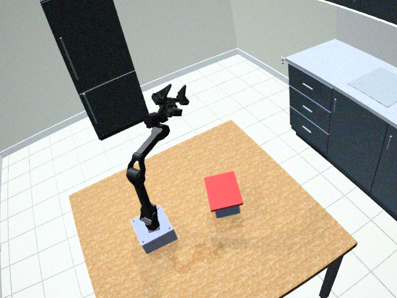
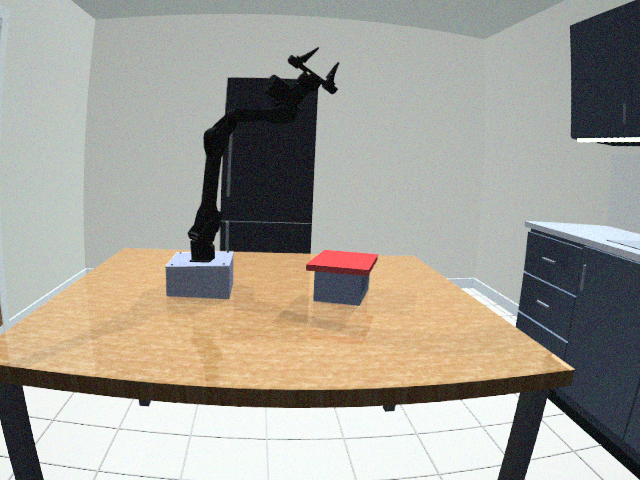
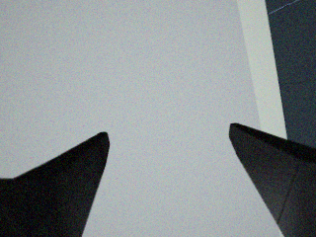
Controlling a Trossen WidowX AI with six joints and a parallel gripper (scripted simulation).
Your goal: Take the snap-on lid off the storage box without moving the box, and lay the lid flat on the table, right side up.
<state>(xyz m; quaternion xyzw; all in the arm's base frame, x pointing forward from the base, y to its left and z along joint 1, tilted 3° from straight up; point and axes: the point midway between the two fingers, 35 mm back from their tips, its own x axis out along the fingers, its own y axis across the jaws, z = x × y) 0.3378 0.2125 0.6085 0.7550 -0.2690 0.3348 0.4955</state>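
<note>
Right now the lid is 8 cm ahead of my gripper tip, 10 cm to the right of it and 65 cm below it. From my gripper tip the other things lie so: storage box: 8 cm ahead, 10 cm to the right, 70 cm below.
</note>
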